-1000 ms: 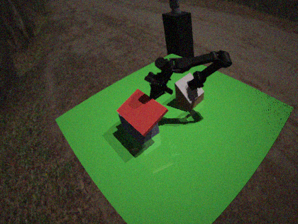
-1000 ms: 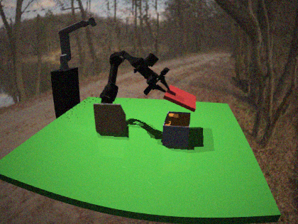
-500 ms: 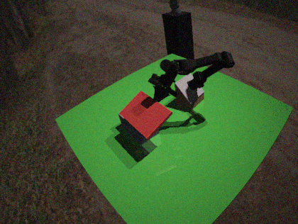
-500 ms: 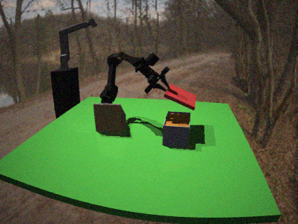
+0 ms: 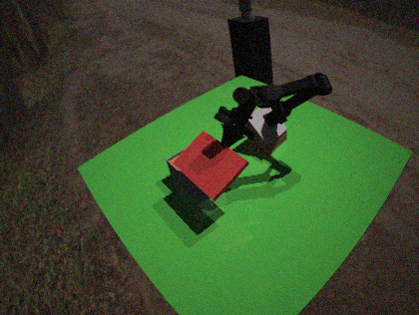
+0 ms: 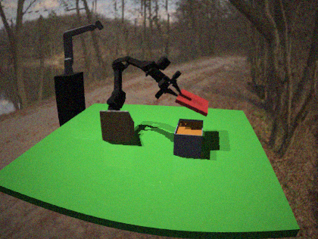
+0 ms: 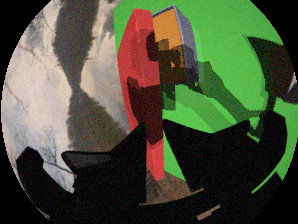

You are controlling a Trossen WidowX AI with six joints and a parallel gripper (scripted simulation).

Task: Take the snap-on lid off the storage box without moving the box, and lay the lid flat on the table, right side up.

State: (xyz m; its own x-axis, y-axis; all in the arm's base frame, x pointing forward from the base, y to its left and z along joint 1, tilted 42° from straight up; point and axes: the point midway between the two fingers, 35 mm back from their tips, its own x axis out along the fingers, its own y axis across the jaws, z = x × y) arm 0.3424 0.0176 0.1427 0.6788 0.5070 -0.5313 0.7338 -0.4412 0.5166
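Right now my gripper tip is 8 cm short of the red lid and 3 cm above it. From my gripper tip the other things lie so: dark storage box 18 cm below, 14 cm to the right, 7 cm ahead.
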